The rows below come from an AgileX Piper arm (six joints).
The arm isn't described. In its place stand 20 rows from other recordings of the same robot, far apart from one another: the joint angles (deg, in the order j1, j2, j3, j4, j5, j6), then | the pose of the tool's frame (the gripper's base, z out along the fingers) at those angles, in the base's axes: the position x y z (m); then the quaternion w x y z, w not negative.
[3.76, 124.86, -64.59, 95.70, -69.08, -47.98] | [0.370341 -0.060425 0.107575 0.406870 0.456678 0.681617 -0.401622]
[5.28, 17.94, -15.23, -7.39, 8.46, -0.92] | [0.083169 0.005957 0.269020 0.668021 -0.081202 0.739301 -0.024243]
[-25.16, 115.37, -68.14, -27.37, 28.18, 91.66] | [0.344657 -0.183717 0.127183 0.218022 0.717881 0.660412 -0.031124]
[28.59, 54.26, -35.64, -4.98, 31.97, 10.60] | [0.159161 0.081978 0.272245 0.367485 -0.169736 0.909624 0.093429]
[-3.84, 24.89, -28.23, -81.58, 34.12, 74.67] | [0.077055 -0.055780 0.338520 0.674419 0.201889 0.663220 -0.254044]
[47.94, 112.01, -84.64, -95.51, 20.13, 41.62] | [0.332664 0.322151 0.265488 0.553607 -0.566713 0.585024 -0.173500]
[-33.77, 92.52, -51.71, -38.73, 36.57, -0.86] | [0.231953 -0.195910 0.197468 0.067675 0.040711 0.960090 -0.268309]
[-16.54, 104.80, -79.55, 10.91, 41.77, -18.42] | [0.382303 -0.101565 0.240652 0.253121 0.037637 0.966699 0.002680]
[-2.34, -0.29, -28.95, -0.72, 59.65, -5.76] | [-0.005506 -0.000763 0.280388 0.532464 -0.025012 0.844938 -0.043996]
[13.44, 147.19, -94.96, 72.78, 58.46, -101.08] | [0.430323 0.179001 0.023874 0.238190 -0.467167 0.747947 0.406936]
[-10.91, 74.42, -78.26, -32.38, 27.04, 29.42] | [0.281747 -0.076870 0.443567 0.595697 0.149098 0.773979 -0.154503]
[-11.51, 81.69, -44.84, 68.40, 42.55, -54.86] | [0.273020 0.002794 0.239736 0.330793 0.030666 0.893967 0.300763]
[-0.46, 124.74, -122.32, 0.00, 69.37, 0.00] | [0.478012 -0.003838 0.282653 0.201131 0.003932 0.979556 -0.000807]
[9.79, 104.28, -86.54, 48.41, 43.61, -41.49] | [0.397603 0.116244 0.298109 0.351337 -0.195392 0.874624 0.270957]
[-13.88, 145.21, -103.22, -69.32, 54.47, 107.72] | [0.462915 -0.185758 0.066383 0.327757 0.553852 0.694882 -0.320878]
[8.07, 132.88, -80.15, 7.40, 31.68, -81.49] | [0.417346 0.065391 0.043703 0.097003 -0.663326 0.741632 -0.023916]
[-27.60, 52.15, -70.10, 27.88, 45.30, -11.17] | [0.156500 -0.047685 0.459994 0.588136 0.160201 0.791523 0.043853]
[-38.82, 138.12, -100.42, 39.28, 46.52, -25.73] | [0.403295 -0.270833 0.088951 0.216028 0.312880 0.907915 0.176430]
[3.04, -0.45, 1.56, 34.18, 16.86, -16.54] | [0.053492 0.017689 0.182445 0.619497 0.037382 0.765417 0.170186]
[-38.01, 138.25, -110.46, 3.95, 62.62, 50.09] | [0.384330 -0.293315 0.114828 0.036483 0.704819 0.707571 0.035247]
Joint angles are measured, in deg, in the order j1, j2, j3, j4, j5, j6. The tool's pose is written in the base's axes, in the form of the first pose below.
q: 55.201, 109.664, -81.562, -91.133, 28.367, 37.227
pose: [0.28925 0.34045 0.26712 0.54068 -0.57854 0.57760 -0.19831]
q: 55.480, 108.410, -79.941, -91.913, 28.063, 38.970
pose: [0.28392 0.33730 0.26837 0.54325 -0.57671 0.57961 -0.19064]
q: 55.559, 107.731, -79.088, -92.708, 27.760, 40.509
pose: [0.28143 0.33552 0.26933 0.54638 -0.57405 0.58125 -0.18462]
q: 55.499, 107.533, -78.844, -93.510, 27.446, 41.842
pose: [0.28108 0.33505 0.26992 0.54976 -0.57122 0.58231 -0.17996]
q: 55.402, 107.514, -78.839, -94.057, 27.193, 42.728
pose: [0.28148 0.33500 0.27031 0.55221 -0.56911 0.58303 -0.17679]
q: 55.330, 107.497, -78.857, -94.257, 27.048, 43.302
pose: [0.28180 0.33489 0.27061 0.55365 -0.56697 0.58453 -0.17418]
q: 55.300, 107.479, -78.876, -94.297, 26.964, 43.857
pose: [0.28191 0.33485 0.27085 0.55480 -0.56431 0.58690 -0.17117]
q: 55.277, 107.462, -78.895, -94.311, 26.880, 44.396
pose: [0.28197 0.33485 0.27106 0.55586 -0.56167 0.58931 -0.16809]
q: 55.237, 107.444, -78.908, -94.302, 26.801, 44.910
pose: [0.28213 0.33473 0.27123 0.55677 -0.55898 0.59184 -0.16514]
